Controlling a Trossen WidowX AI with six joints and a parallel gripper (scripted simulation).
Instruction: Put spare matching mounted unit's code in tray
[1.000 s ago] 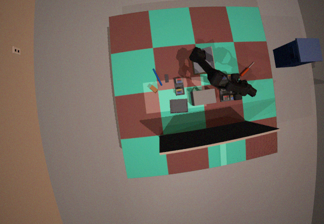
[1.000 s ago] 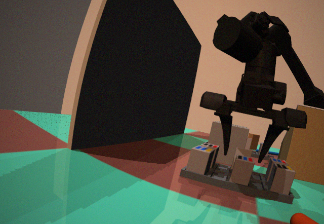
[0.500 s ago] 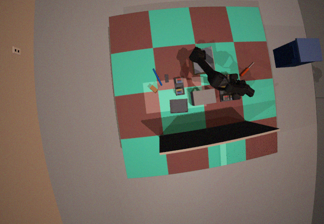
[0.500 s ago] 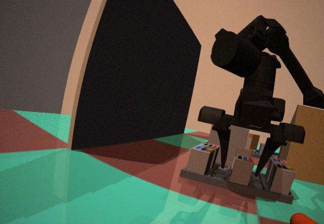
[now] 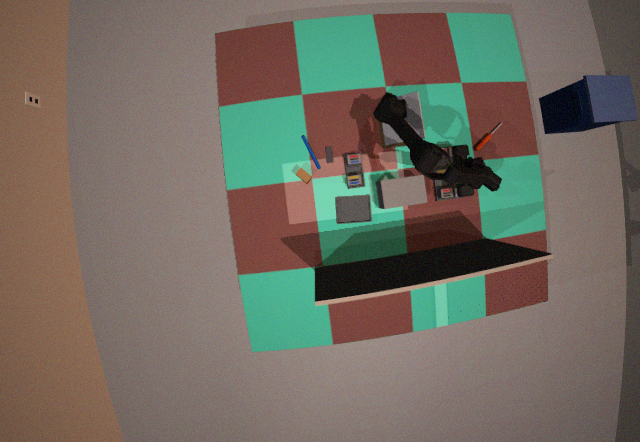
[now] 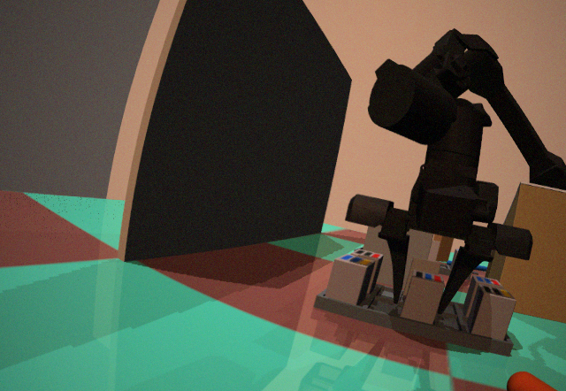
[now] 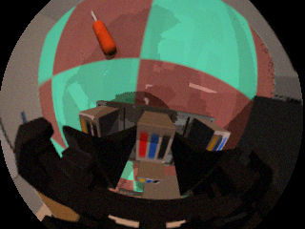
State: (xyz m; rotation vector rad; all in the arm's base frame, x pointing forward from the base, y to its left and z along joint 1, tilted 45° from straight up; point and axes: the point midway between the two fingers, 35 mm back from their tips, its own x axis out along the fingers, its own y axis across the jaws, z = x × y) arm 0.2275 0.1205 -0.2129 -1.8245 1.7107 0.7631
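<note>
The grey tray is 41 cm to the right of my gripper tip, 11 cm ahead of it and 1 cm below it. From my gripper tip the other things lie so: small tan spare 2 cm above; tall black panel 30 cm ahead, 21 cm to the right, 21 cm above; mounted unit 22 cm to the right, 6 cm ahead, 3 cm above.
</note>
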